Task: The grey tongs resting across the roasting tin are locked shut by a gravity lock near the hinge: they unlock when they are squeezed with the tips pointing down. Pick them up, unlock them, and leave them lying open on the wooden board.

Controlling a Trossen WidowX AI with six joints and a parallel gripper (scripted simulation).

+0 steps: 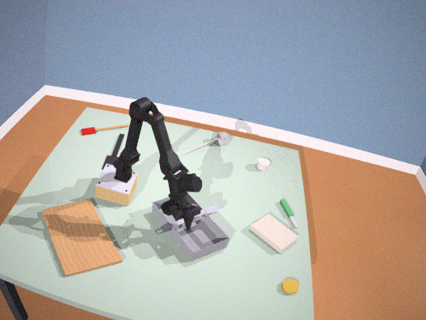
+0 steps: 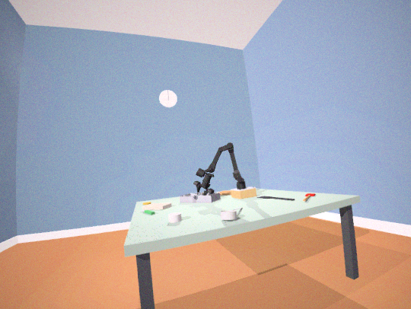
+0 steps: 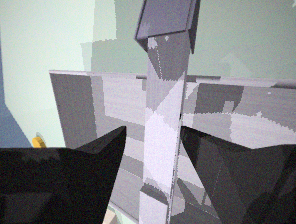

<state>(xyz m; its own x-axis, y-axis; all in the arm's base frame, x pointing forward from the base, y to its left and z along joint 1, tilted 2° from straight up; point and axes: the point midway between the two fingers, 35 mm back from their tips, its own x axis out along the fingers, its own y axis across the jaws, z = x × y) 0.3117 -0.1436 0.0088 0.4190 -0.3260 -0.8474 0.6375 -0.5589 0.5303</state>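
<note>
The grey roasting tin is 10 mm ahead of my gripper tip, 40 mm to the left of it and 10 mm below it. From my gripper tip the other things lie so: wooden board: 390 mm behind, 200 mm to the right, 30 mm below; then yellow disc: 460 mm ahead, 140 mm to the right, 30 mm below; then cream block: 360 mm ahead, 140 mm to the left, 20 mm below.
</note>
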